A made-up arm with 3 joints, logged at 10 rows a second.
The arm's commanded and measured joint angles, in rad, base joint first. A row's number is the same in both.
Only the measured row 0 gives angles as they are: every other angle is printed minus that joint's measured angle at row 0.
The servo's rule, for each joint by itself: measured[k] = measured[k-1] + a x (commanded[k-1-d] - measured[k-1]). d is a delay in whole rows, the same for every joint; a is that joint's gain. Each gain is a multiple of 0.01, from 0.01 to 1. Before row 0 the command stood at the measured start. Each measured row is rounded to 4 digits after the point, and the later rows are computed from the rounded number. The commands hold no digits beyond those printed.
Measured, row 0:
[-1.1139, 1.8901, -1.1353]
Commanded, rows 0 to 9:
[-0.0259, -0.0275, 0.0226]
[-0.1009, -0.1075, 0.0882]
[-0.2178, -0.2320, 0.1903]
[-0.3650, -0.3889, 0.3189]
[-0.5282, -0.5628, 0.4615]
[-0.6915, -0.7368, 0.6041]
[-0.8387, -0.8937, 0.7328]
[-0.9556, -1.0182, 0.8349]
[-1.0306, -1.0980, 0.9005]
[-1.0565, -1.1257, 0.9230]
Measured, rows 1 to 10:
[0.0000, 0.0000, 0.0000]
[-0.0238, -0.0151, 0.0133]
[-0.0947, -0.0659, 0.0575]
[-0.2080, -0.1573, 0.1359]
[-0.3524, -0.2847, 0.2439]
[-0.5141, -0.4377, 0.3723]
[-0.6773, -0.6022, 0.5091]
[-0.8258, -0.7625, 0.6411]
[-0.9452, -0.9031, 0.7554]
[-1.0238, -1.0103, 0.8410]
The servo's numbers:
d 1
a 0.92 0.55 0.59

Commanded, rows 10 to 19:
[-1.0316, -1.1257, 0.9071]
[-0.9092, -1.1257, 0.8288]
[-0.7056, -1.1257, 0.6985]
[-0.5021, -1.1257, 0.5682]
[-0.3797, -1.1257, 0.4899]
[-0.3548, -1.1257, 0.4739]
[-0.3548, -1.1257, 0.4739]
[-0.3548, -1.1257, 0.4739]
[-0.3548, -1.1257, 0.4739]
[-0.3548, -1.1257, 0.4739]
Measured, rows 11 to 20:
[-1.0539, -1.0738, 0.8894]
[-1.0334, -1.1023, 0.8998]
[-0.9191, -1.1152, 0.8579]
[-0.7227, -1.1210, 0.7639]
[-0.5197, -1.1236, 0.6484]
[-0.3909, -1.1248, 0.5549]
[-0.3577, -1.1253, 0.5071]
[-0.3550, -1.1255, 0.4875]
[-0.3548, -1.1256, 0.4795]
[-0.3548, -1.1257, 0.4762]

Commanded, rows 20 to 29:
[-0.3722, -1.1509, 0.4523]
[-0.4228, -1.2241, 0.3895]
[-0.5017, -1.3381, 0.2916]
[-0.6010, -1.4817, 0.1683]
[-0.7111, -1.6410, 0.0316]
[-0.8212, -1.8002, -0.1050]
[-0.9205, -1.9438, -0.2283]
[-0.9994, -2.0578, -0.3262]
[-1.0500, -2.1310, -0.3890]
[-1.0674, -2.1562, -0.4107]
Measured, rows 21 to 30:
[-0.3548, -1.1257, 0.4748]
[-0.3708, -1.1396, 0.4615]
[-0.4186, -1.1861, 0.4190]
[-0.4951, -1.2697, 0.3438]
[-0.5925, -1.3863, 0.2403]
[-0.7016, -1.5264, 0.1172]
[-0.8116, -1.6770, -0.0139]
[-0.9118, -1.8237, -0.1404]
[-0.9924, -1.9525, -0.2500]
[-1.0454, -2.0507, -0.3320]

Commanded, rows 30 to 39:
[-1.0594, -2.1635, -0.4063]
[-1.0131, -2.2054, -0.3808]
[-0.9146, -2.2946, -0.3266]
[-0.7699, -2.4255, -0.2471]
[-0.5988, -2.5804, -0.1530]
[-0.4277, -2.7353, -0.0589]
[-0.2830, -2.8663, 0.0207]
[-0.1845, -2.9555, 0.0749]
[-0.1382, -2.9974, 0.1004]
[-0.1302, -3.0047, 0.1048]
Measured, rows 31 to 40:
[-1.0656, -2.1087, -0.3784]
[-1.0599, -2.1388, -0.3949]
[-1.0168, -2.1754, -0.3866]
[-0.9228, -2.2410, -0.3512]
[-0.7821, -2.3425, -0.2898]
[-0.6135, -2.4733, -0.2091]
[-0.4426, -2.6174, -0.1205]
[-0.2958, -2.7543, -0.0372]
[-0.1934, -2.8650, 0.0289]
[-0.1426, -2.9378, 0.0711]

